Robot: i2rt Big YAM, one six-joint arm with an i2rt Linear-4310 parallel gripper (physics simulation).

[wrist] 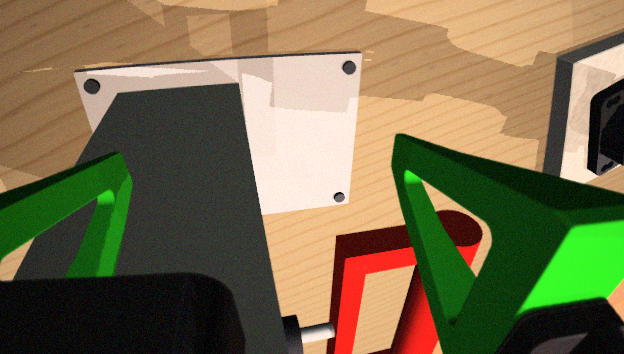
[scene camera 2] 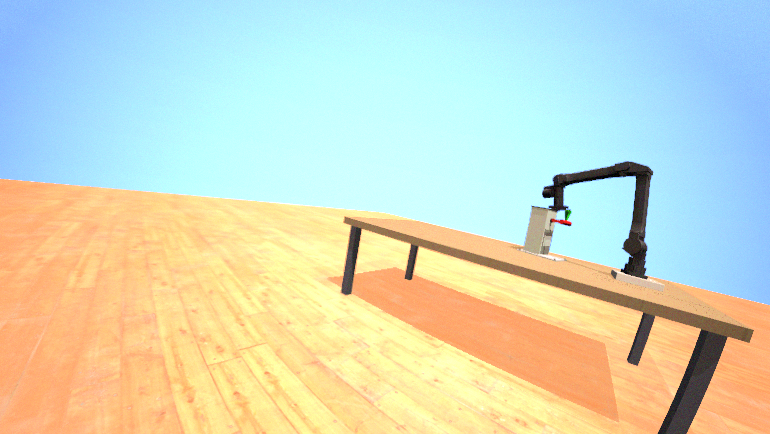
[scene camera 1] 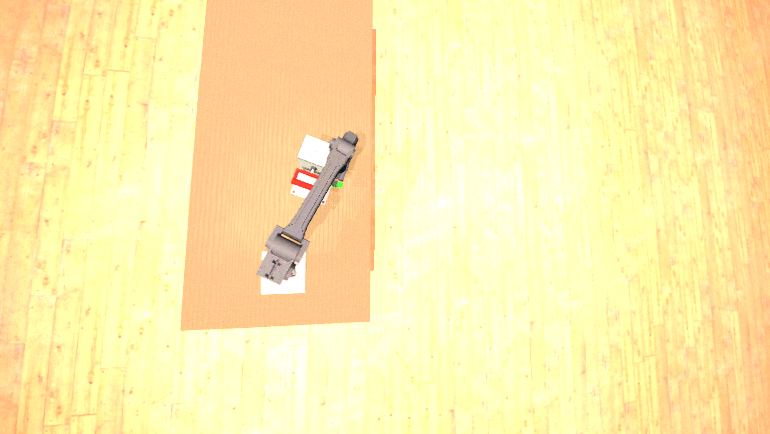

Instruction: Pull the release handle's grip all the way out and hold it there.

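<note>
The release handle's red grip [scene camera 1: 303, 186] [scene camera 2: 563, 222] [wrist: 351, 295] is a rectangular loop. A short silver rod [wrist: 318, 333] joins it to the side of an upright box [scene camera 1: 314, 149] [scene camera 2: 538, 231] [wrist: 190, 190], whose near face looks dark in the wrist view. My gripper [scene camera 2: 562, 212] [wrist: 260, 157] is open, with nothing between its green fingers. In the wrist view the left finger overlaps the box and the right finger overlaps the grip's far end. In scene camera 1 the arm hides part of the grip and box. Whether a finger touches either cannot be told.
The box stands on a white base plate [scene camera 1: 299, 191] [scene camera 2: 555, 258] [wrist: 305, 150] with dark screws at its corners. The table [scene camera 1: 242, 80] [scene camera 2: 458, 237] also bears the arm's white mounting plate [scene camera 1: 283, 288] [scene camera 2: 647, 282]. The table's long right edge lies close beside the wrist in scene camera 1.
</note>
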